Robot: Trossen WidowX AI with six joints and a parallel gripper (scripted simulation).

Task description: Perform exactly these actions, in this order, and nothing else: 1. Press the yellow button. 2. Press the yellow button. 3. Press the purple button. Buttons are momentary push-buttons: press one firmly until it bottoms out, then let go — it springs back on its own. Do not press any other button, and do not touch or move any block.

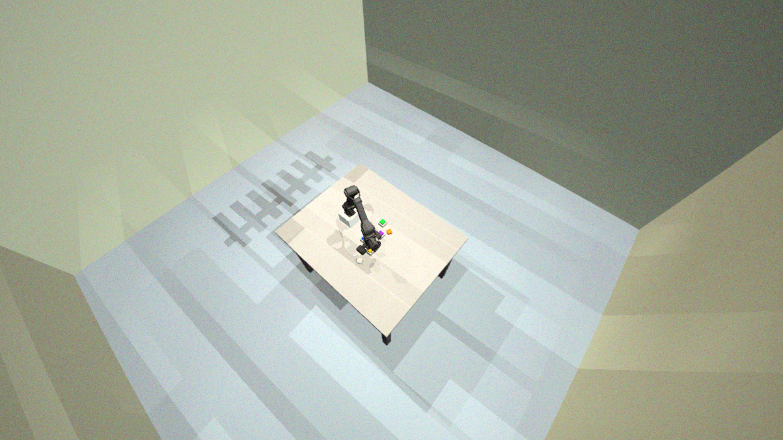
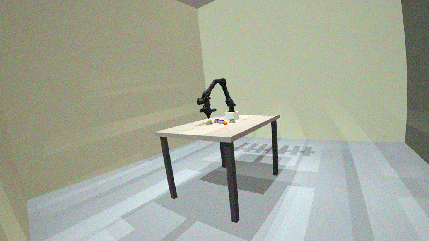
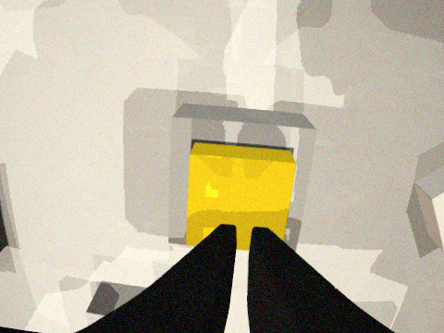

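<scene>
Now: gripper tip 3 cm above the yellow button. Round my gripper tip: white block 10 cm to the right, 5 cm below; purple button 4 cm behind, 14 cm to the left, 3 cm below; blue button 10 cm behind, 3 cm to the left, 3 cm below.
</scene>
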